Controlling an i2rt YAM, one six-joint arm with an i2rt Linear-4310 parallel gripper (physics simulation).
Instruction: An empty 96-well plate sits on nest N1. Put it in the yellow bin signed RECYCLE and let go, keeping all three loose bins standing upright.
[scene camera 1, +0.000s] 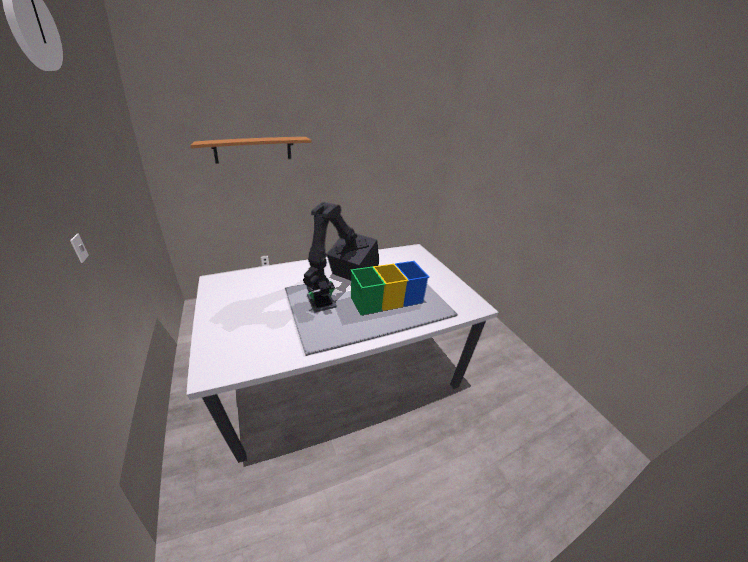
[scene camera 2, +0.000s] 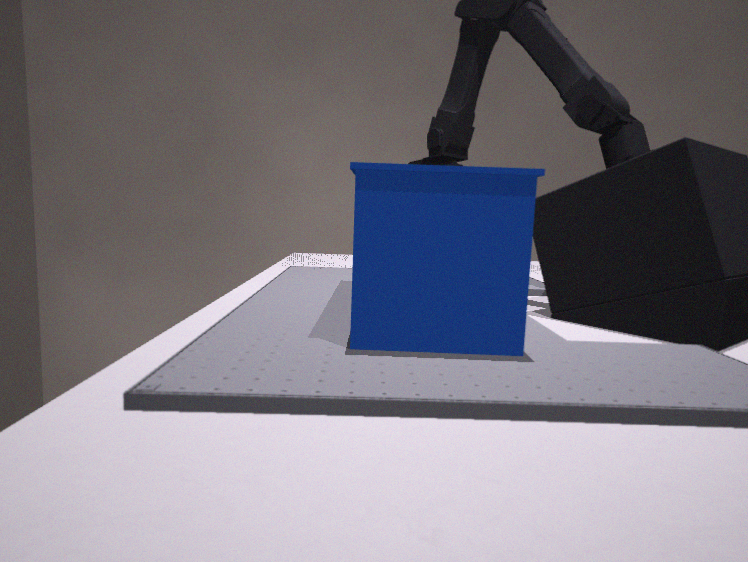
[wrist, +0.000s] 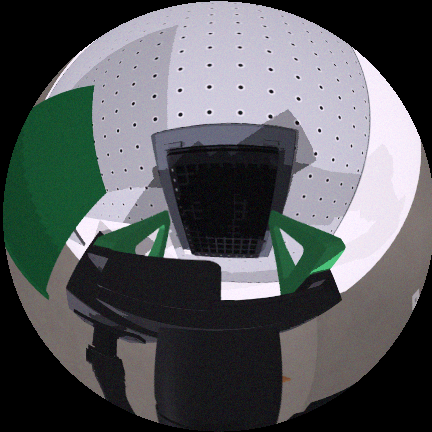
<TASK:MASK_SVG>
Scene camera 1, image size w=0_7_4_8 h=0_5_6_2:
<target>blue bin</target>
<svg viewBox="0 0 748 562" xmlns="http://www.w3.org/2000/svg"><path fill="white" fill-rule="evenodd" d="M415 261L395 263L397 268L409 280L406 285L404 307L423 303L428 278L430 278Z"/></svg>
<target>green bin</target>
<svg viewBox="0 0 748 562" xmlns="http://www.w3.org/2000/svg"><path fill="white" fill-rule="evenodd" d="M374 267L350 270L351 298L360 315L382 311L384 285L386 284Z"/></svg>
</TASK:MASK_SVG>
